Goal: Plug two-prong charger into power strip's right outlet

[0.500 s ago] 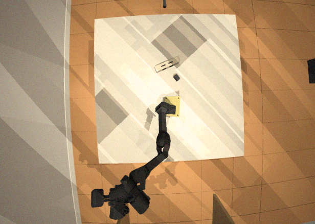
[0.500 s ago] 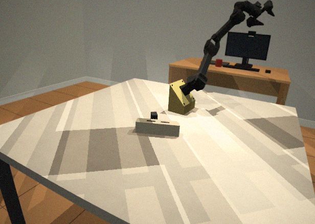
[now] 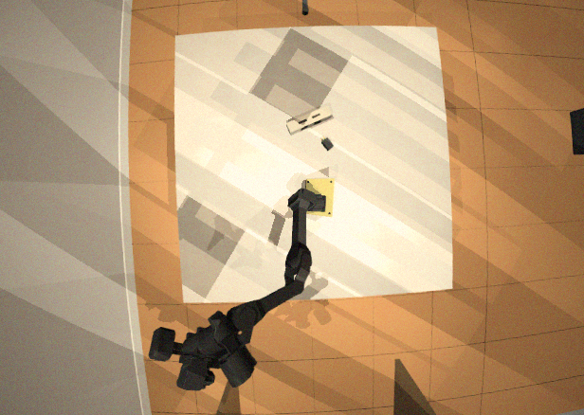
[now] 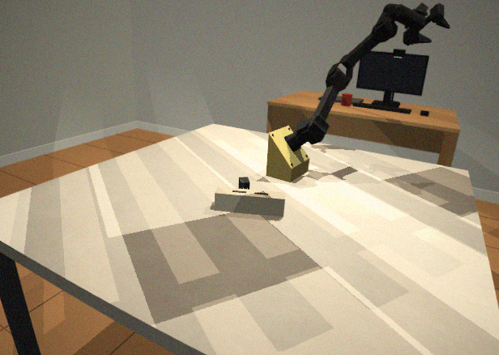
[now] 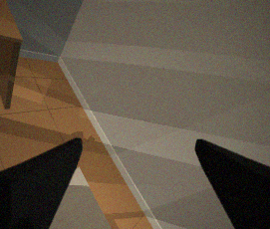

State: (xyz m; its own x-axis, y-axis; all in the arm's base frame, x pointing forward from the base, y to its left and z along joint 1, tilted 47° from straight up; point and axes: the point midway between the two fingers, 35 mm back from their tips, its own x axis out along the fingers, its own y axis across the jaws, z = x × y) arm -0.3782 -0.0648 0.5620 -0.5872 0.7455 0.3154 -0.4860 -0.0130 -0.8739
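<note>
Now: the dark charger 670 mm ahead of my gripper tip, 420 mm to the right of it and 510 mm below it.
</note>
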